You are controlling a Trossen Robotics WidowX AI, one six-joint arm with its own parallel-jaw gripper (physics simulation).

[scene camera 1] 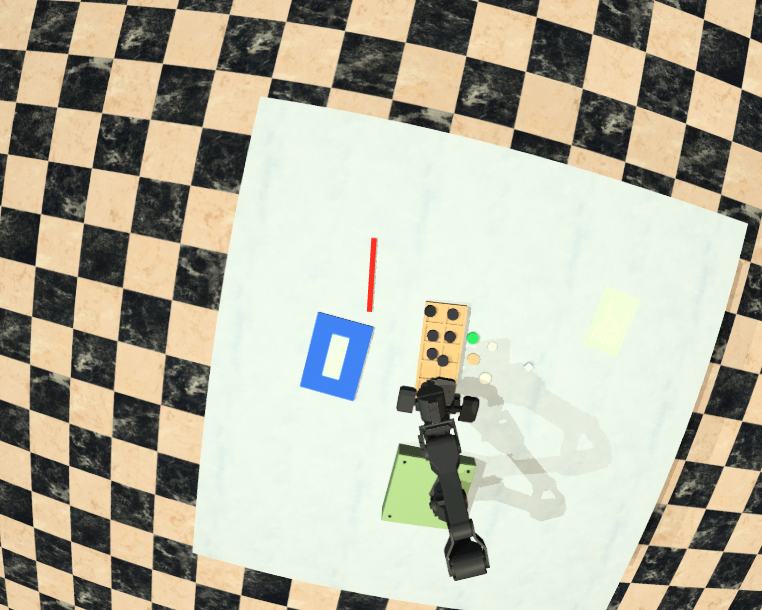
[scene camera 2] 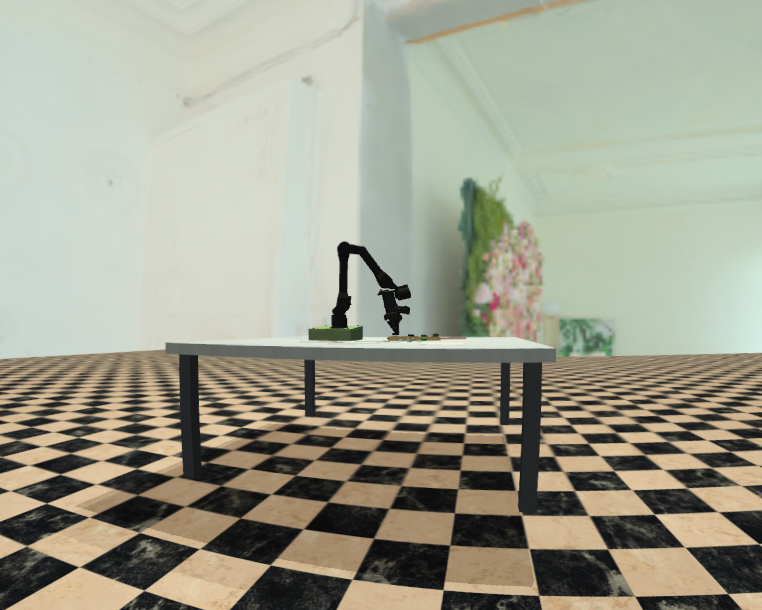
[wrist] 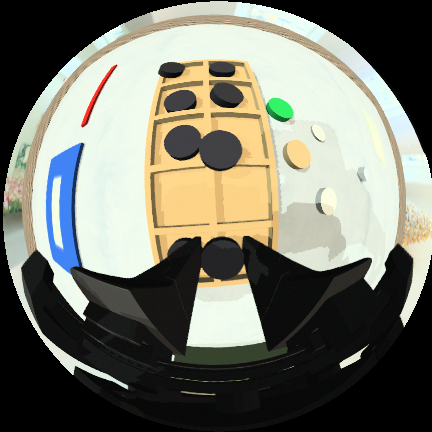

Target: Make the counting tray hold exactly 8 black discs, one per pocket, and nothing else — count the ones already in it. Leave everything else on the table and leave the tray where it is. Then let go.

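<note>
The tan counting tray [scene camera 1: 427,374] [wrist: 185,197] [scene camera 2: 415,337] lies in front of the arm, two pockets wide. Black discs sit in its two far rows [wrist: 179,100]. In the third row, one disc [wrist: 220,149] lies across the middle divider next to another [wrist: 182,142]. The fourth row is empty. In the nearest row, a disc [wrist: 177,247] shows partly behind my left finger. My gripper [wrist: 221,241] [scene camera 1: 439,387] [scene camera 2: 393,332] is shut on a black disc [wrist: 222,259], low over the nearest right pocket.
Right of the tray lie a green disc [scene camera 1: 472,338] [wrist: 279,109], a tan disc [scene camera 1: 473,358] [wrist: 297,154], two cream discs [scene camera 1: 485,378] [wrist: 327,200] and a small grey cube [scene camera 1: 529,366] [wrist: 362,174]. A blue rectangle [scene camera 1: 318,363] and a red strip [scene camera 1: 371,275] lie to the left.
</note>
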